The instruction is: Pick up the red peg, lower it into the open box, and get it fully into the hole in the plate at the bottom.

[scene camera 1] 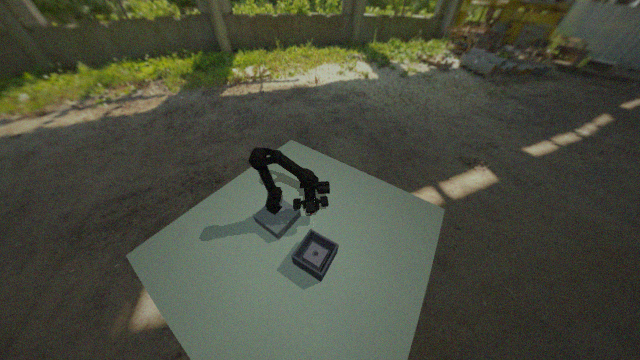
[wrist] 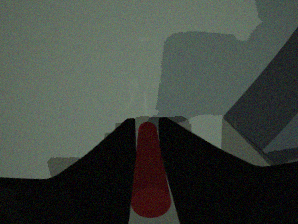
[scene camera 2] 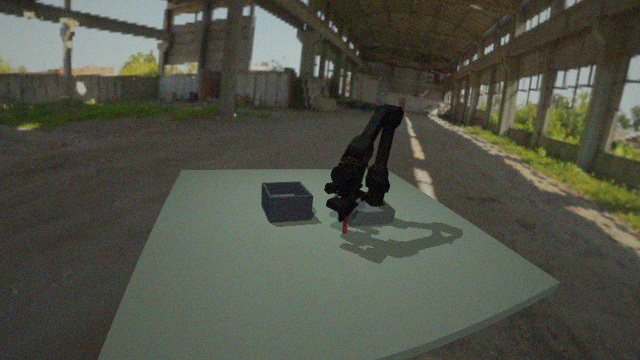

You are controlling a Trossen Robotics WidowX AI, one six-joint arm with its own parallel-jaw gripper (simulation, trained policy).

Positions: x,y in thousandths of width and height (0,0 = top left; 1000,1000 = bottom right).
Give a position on a red peg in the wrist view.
505,855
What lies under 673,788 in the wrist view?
My gripper.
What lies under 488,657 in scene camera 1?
A dark box.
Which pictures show the dark box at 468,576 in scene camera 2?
Scene camera 1 and scene camera 2 only.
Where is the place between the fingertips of my gripper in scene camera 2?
534,615
